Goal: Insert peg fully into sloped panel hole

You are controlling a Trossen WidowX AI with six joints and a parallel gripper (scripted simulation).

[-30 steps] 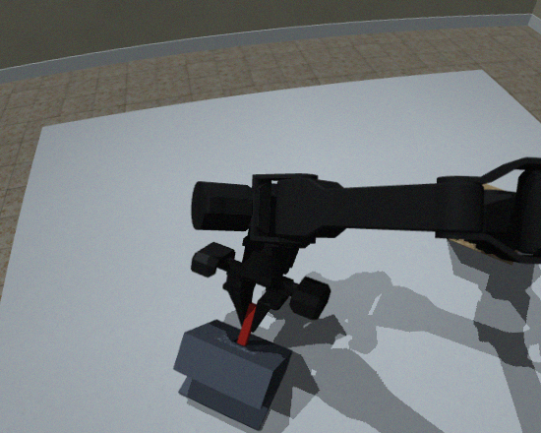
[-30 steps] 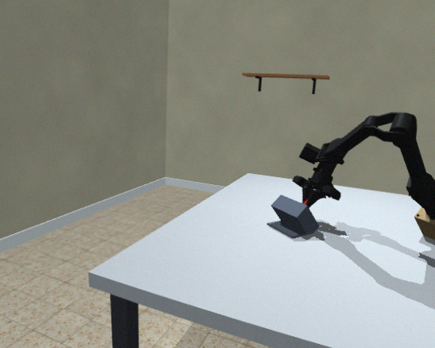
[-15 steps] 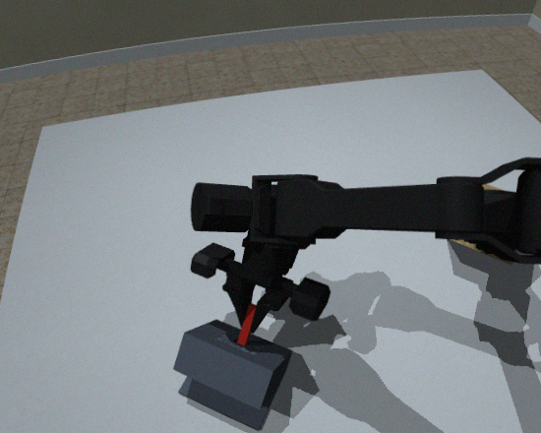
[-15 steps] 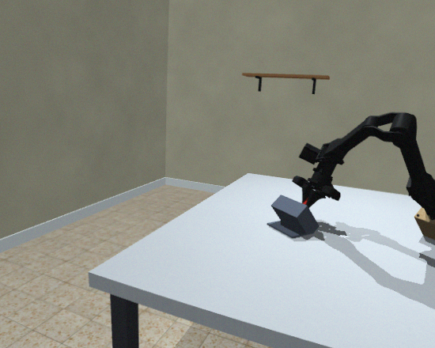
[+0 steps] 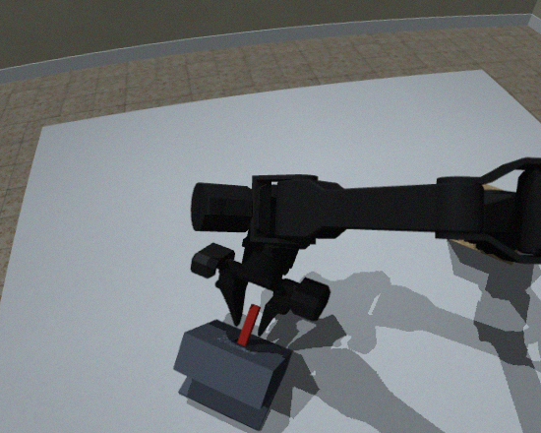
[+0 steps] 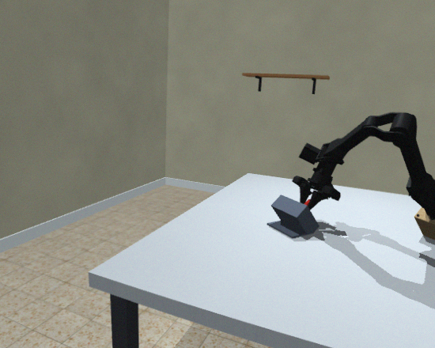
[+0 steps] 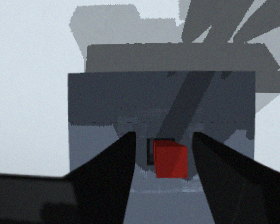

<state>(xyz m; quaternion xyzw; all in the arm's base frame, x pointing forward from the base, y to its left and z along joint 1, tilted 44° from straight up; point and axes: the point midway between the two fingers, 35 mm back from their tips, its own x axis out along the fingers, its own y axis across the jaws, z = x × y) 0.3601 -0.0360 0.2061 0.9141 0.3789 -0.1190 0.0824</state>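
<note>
My gripper is now 2 cm to the right of the red peg, 2 cm above it and 1 cm short of it. Round my hand: flat base plate 9 cm below, 7 cm to the left, 4 cm ahead.
</note>
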